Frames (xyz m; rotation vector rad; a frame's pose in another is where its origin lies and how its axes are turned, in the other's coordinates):
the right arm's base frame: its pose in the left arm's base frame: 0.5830 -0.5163 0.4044 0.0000 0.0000 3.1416
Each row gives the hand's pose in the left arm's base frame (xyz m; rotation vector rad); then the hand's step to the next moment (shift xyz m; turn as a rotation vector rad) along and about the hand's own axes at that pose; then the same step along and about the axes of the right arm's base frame.
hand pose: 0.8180 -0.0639 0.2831 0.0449 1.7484 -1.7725
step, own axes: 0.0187 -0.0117 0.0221 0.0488 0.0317 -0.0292
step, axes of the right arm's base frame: 0.0113 0.0288 0.0045 0.0361 -0.0094 -0.0533
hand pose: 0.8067 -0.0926 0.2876 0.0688 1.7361 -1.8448
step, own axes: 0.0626 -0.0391 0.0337 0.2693 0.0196 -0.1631
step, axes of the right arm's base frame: 0.0569 0.0563 0.0130 0.2699 -0.0485 -0.1560
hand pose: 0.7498 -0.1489 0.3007 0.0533 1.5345 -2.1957
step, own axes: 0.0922 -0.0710 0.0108 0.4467 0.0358 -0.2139
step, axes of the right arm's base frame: 0.1075 0.0220 0.0402 0.4336 -0.0287 -0.2402
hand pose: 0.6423 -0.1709 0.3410 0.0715 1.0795 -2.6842
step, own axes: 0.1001 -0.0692 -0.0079 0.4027 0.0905 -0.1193
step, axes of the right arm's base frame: 0.1143 -0.0326 0.0273 0.3732 0.0651 -0.2026
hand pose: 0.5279 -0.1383 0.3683 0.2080 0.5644 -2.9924
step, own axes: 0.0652 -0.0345 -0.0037 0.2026 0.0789 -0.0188
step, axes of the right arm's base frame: 0.0678 -0.0293 -0.0009 0.1888 0.0789 -0.0758
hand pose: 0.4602 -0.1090 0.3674 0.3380 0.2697 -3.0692
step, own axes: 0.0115 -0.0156 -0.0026 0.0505 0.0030 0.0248
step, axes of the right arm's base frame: 0.0116 -0.0155 -0.0024 0.0543 0.0085 0.0122
